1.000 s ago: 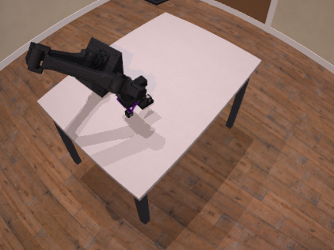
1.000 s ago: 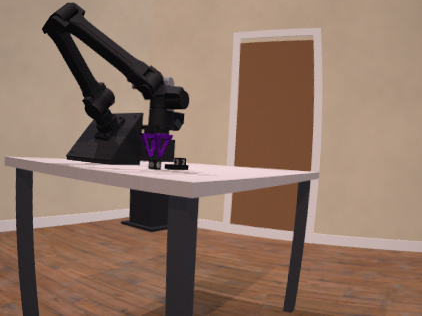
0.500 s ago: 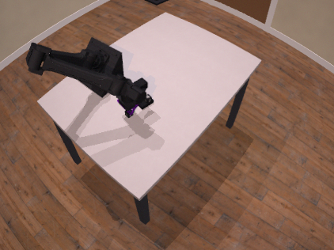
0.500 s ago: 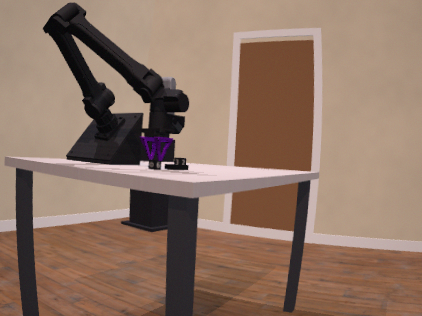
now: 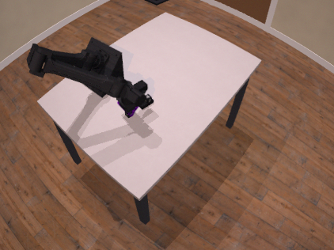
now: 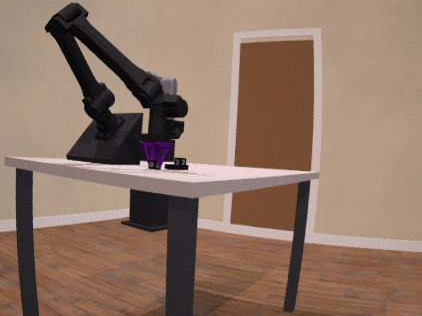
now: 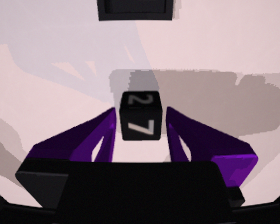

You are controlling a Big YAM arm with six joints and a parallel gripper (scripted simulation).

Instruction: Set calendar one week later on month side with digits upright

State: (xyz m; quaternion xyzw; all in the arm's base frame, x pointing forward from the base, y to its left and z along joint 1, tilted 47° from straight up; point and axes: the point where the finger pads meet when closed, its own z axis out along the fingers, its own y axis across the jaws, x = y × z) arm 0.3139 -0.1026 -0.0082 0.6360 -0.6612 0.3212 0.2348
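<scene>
My hand is right at the black date cube. From my hand the other things lie so: black tray (11 cm to the left, 1 cm below).
</scene>
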